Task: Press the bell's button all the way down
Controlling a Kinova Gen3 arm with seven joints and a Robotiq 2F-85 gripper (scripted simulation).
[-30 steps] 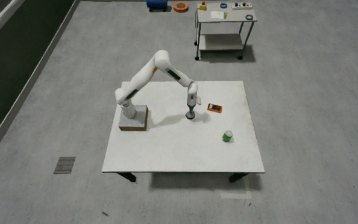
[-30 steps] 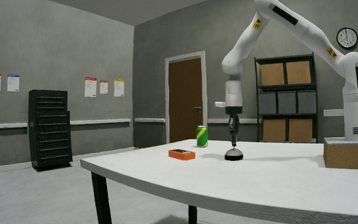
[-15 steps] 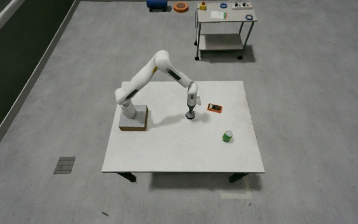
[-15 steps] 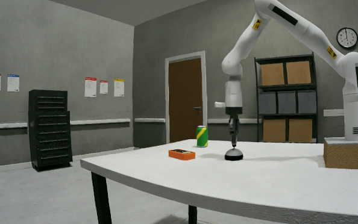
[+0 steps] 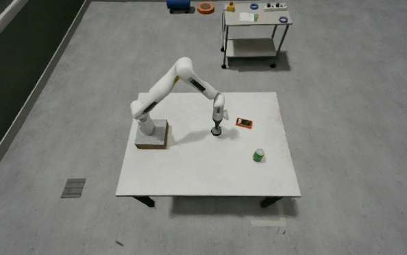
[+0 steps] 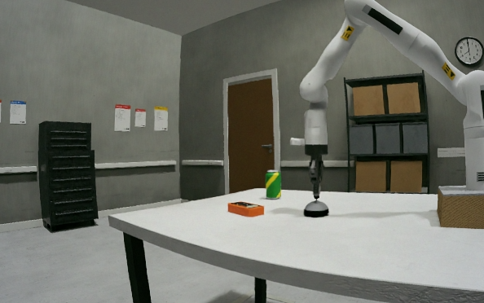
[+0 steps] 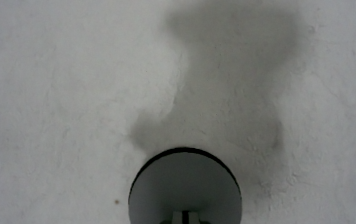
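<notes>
Right now the bell button is 30 mm below my hand. The rest, counted from my hand: orange flat box 220 mm ahead, 90 mm to the left, 70 mm below; then bell 40 mm below; then yellow can 310 mm ahead, 210 mm to the right, 20 mm below.
</notes>
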